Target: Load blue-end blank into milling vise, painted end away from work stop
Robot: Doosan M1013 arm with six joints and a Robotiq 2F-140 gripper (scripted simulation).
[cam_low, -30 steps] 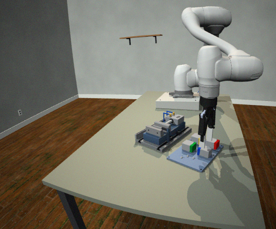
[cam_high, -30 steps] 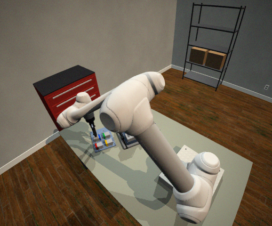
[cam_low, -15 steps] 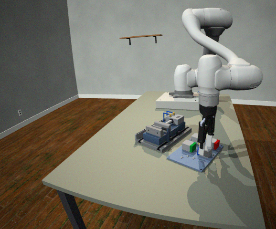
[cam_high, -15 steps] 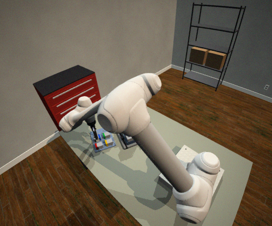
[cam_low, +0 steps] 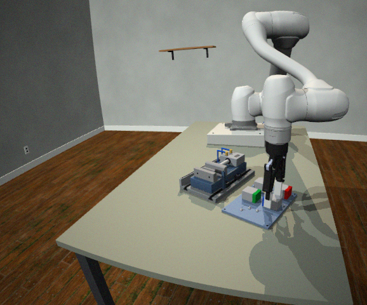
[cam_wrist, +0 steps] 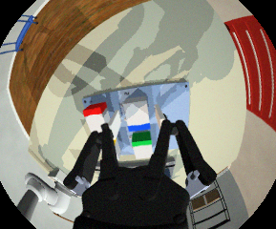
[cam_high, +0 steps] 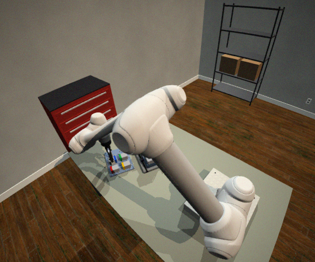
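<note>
Now: the blue-ended blank 3 cm below my hand. The rest, counted from my hand: green-ended blank 8 cm to the right, 4 cm behind, 3 cm below; infeed plate 5 cm below, 4 cm to the right, 2 cm behind; red-ended blank 8 cm behind, 5 cm to the left, 3 cm below.
</note>
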